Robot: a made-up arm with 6 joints. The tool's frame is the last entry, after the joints.
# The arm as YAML. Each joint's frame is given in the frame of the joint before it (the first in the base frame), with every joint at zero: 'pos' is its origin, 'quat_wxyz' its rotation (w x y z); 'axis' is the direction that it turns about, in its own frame. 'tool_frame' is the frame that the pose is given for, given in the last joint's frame.
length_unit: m
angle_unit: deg
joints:
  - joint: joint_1
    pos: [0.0, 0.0, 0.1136]
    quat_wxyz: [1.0, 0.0, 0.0, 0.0]
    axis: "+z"
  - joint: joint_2
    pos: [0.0, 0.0, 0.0]
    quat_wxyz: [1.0, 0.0, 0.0, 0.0]
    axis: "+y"
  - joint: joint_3
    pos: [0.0, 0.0, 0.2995]
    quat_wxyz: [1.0, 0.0, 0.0, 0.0]
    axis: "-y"
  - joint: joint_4
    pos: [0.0, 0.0, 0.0]
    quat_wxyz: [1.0, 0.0, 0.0, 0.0]
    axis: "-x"
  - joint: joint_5
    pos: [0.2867, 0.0, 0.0]
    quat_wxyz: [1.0, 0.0, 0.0, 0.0]
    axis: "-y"
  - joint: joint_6
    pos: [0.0, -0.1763, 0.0]
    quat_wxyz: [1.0, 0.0, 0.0, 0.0]
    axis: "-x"
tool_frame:
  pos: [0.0, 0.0, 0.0]
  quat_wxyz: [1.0, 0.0, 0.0, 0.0]
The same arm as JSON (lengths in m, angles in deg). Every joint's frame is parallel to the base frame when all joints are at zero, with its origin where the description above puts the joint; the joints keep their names.
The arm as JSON. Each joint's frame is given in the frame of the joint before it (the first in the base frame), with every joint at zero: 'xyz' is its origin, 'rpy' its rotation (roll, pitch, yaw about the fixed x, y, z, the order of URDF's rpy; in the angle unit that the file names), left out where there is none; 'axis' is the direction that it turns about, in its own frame. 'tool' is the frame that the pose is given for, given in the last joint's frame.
{"units": {"length": "m", "angle": "deg"}, "joints": [
  {"name": "joint_1", "type": "revolute", "origin": {"xyz": [0.0, 0.0, 0.1136]}, "axis": [0.0, 0.0, 1.0]},
  {"name": "joint_2", "type": "revolute", "origin": {"xyz": [0.0, 0.0, 0.0]}, "axis": [0.0, 1.0, 0.0]},
  {"name": "joint_3", "type": "revolute", "origin": {"xyz": [0.0, 0.0, 0.2995]}, "axis": [0.0, -1.0, 0.0]},
  {"name": "joint_4", "type": "revolute", "origin": {"xyz": [0.0, 0.0, 0.0]}, "axis": [-1.0, 0.0, 0.0]},
  {"name": "joint_5", "type": "revolute", "origin": {"xyz": [0.2867, 0.0, 0.0]}, "axis": [0.0, -1.0, 0.0]},
  {"name": "joint_6", "type": "revolute", "origin": {"xyz": [0.0, -0.1763, 0.0]}, "axis": [-1.0, 0.0, 0.0]}
], "tool": {"origin": {"xyz": [0.0, 0.0, 0.0]}}}

